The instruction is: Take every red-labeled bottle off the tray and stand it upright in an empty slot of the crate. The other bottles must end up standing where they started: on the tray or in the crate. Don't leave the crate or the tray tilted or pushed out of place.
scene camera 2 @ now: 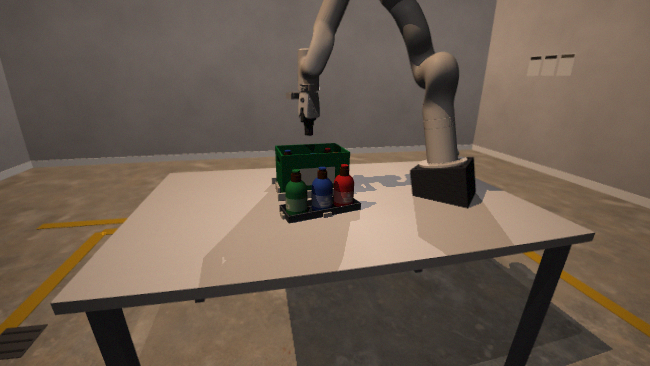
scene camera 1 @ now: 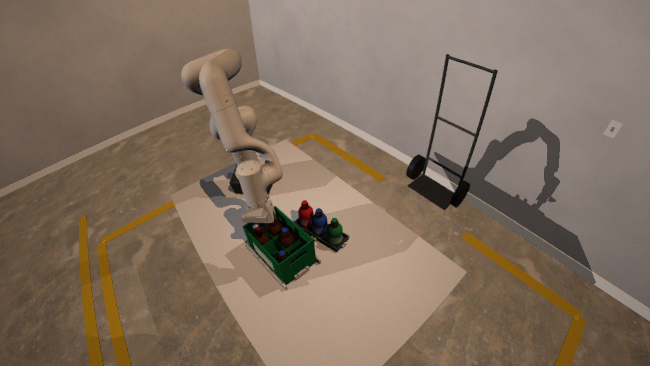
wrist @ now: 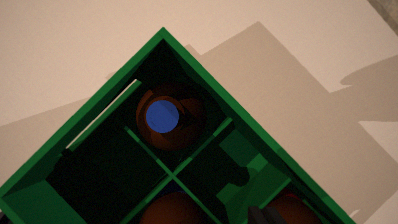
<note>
The pictures show: the gripper, a green crate and a blue-labeled bottle.
</note>
